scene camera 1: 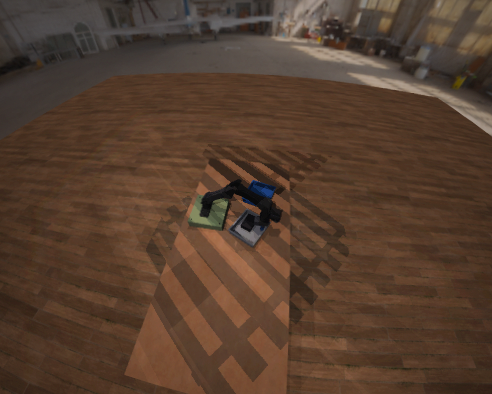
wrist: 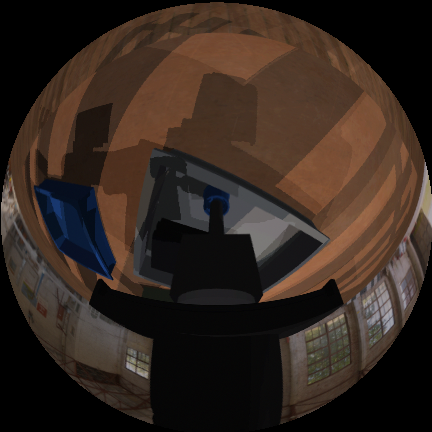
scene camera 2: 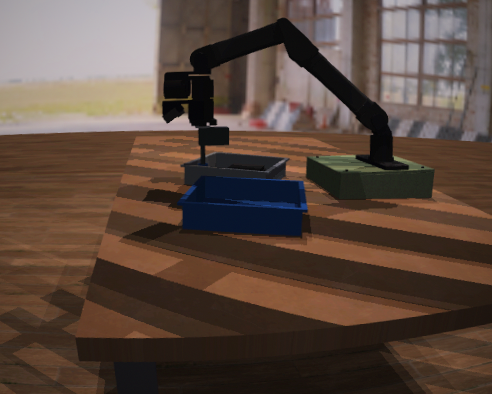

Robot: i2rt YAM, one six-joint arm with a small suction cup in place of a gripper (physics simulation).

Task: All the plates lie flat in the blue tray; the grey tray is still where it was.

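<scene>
The grey tray stands behind the blue tray on the wooden table. A flat black plate lies in the grey tray. My suction cup hangs low over the grey tray's end farthest from the arm's base, beside the black plate and apart from it. Nothing hangs on the cup.
The arm's green base block stands next to the grey tray. The two trays sit close together, almost touching. The table edge runs in front of the blue tray in scene camera 2.
</scene>
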